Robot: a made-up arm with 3 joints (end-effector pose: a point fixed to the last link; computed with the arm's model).
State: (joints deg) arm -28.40 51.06 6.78
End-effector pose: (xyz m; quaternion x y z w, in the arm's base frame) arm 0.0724 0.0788 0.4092 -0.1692 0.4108 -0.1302 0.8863
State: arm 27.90 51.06 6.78
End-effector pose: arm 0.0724 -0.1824 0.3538 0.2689 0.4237 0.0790 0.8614
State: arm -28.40 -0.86 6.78
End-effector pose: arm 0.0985 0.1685 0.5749 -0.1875 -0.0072 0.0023 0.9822
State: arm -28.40 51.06 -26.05
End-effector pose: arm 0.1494 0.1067 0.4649 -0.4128 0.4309 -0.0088 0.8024
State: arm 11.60 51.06 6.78
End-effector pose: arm 0.0724 -0.1143 0.3962 0.1441 0.4306 0.0181 0.8908
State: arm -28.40 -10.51 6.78
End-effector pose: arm 0.0843 0.1845 0.6046 -0.1868 -0.0873 0.0277 0.9781
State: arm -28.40 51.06 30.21
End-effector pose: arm 0.0241 0.0909 0.3583 0.0143 0.3758 -0.2109 0.9022
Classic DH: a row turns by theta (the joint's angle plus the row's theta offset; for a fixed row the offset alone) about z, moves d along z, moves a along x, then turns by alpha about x. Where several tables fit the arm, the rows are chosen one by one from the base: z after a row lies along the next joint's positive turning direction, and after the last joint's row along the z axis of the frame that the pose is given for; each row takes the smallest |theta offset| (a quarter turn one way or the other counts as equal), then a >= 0, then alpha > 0; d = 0 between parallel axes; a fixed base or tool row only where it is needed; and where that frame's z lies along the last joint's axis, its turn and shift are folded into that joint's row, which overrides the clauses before.
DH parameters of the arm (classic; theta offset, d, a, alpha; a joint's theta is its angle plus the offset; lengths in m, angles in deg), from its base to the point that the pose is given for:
base (fixed): 90 0.1374 0 90
joint 1: 90 -0.1081 0.3976 90
joint 2: 0 0.1072 0.1172 -90
joint 3: 90 0.2076 0.1722 90
tool (fixed): 90 -0.0328 0 0

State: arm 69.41 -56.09 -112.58
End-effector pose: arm -0.2320 -0.6340 0.5284 -0.3247 0.0082 -0.4701 0.8207
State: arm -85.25 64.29 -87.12
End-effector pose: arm 0.2410 0.3396 0.0996 -0.8448 0.5320 0.0087 0.0563
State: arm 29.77 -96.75 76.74
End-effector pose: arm -0.0750 -0.2167 0.7169 0.5323 -0.6856 0.2979 0.3974
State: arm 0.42 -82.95 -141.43
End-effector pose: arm -0.3309 0.2167 0.7733 -0.7063 -0.2164 -0.6259 0.2500
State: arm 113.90 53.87 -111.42
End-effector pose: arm 0.2481 -0.4228 0.1027 0.0193 -0.1745 0.4180 0.8913
